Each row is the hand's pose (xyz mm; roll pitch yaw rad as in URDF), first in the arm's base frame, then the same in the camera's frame.
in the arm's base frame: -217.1 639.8 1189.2 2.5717 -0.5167 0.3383
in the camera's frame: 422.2 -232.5 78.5 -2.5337 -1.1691 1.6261
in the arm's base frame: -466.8 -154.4 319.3 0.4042 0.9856 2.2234
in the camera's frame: 184.2 163.4 -1033.4 -0.6822 0.4355 -2.5796
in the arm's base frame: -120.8 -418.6 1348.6 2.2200 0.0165 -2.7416
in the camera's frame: 1022.6 525.9 -389.5 1.7160 0.8583 -0.7225
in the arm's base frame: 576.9 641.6 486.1 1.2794 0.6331 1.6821
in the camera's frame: -421.1 409.5 117.2 0.6006 -0.0695 -2.5525
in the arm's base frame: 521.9 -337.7 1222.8 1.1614 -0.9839 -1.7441
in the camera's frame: 660.4 962.8 -52.8 1.6389 -0.1160 0.2343
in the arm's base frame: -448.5 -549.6 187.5 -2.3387 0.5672 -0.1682
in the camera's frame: 259.9 446.6 -1330.1 -1.6045 -0.0737 2.2860
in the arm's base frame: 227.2 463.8 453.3 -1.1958 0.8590 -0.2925
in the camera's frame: -242.1 266.9 -203.1 -0.3706 0.2002 2.4236
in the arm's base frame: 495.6 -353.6 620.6 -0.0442 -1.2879 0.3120
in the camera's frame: 190.4 994.9 -429.1 2.4705 -0.8658 0.1184
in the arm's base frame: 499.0 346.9 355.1 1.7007 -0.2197 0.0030
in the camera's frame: -359.5 554.2 -174.9 2.6147 -0.7489 1.7942
